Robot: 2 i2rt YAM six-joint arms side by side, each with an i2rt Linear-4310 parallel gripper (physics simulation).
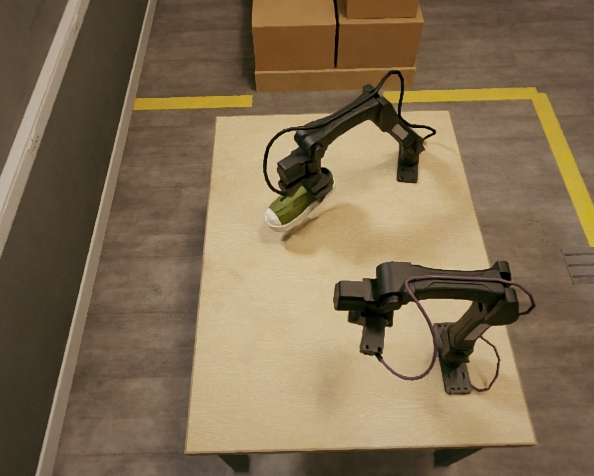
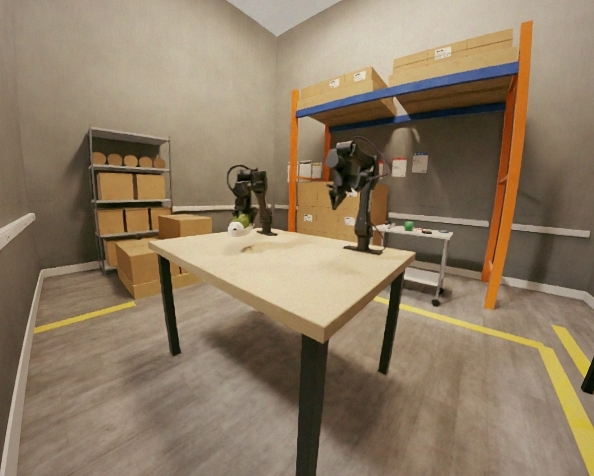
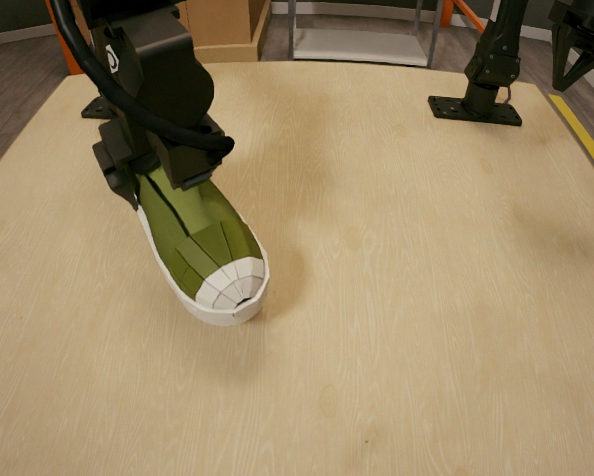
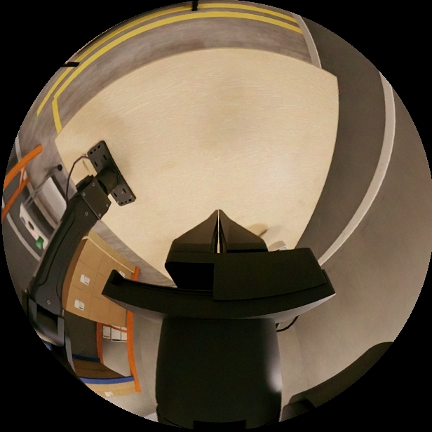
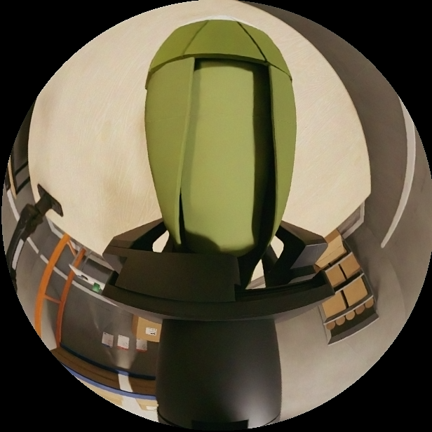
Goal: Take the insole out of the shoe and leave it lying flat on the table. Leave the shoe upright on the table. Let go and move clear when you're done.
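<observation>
The green shoe with a white toe cap and sole [image 1: 291, 208] [image 2: 243, 219] [image 3: 212, 247] [image 5: 165, 125] is held off the table [image 1: 260, 320] [image 3: 400, 300], apart from its shadow, sole down, with its toe seeming lower than its heel. My right gripper [image 1: 320, 191] [image 3: 159, 192] [image 5: 217, 214] is shut on the shoe's heel end, one finger on each side. The tongue shows from above; the insole cannot be made out, and the shoe's opening is largely hidden by the gripper. My left gripper [image 2: 336, 204] [image 3: 562, 88] [image 4: 218, 214] is shut and empty, high above the table, away from the shoe.
Beyond the table stand cardboard boxes [image 1: 295, 47] [image 2: 137, 267], an orange and blue rack [image 2: 294, 165] and a white cart [image 2: 425, 233]. The left arm's base [image 1: 457, 380] [image 3: 475, 111] and the right arm's base [image 1: 407, 173] are fixed on the table.
</observation>
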